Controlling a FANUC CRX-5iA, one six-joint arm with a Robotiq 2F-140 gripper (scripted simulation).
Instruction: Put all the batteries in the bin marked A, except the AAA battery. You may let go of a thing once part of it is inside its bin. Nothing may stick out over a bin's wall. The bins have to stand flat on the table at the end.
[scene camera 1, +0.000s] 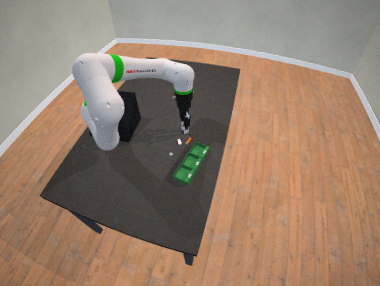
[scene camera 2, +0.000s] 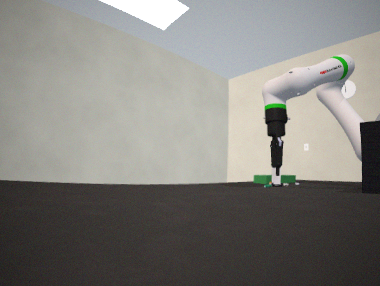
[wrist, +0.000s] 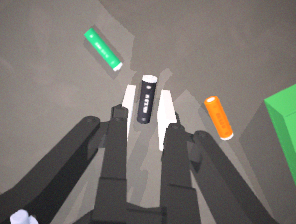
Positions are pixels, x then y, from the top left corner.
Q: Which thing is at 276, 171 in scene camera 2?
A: My gripper.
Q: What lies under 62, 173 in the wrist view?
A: My gripper.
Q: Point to a green bin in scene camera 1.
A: At 185, 172
